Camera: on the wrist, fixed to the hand. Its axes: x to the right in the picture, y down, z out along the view.
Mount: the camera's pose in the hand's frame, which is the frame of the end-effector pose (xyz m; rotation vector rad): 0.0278 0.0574 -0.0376 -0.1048 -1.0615 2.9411
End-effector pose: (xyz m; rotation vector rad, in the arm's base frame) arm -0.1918 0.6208 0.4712 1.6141 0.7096 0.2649
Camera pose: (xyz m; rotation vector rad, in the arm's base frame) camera -0.1741 0.6665 0.5267 0.9711 -2.7141 1.1225
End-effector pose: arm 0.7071 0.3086 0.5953 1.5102 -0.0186 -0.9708
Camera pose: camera 0.7759 0.3114 0.6225 -0.4201 -2.0437 0.9017
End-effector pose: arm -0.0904 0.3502 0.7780 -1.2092 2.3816 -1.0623
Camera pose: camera -0.1610 0.3689 0.7657 1.4788 0.8413 0.6736
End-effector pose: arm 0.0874 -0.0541 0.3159 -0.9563 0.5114 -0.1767
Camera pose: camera 0.0886 -0.0590 0.2420 0.4835 0.4083 2.7655
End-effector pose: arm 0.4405 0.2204 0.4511 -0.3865 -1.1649 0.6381
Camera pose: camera 0.4675 0.2837 0.4238 1.0636 0.2638 -1.8917
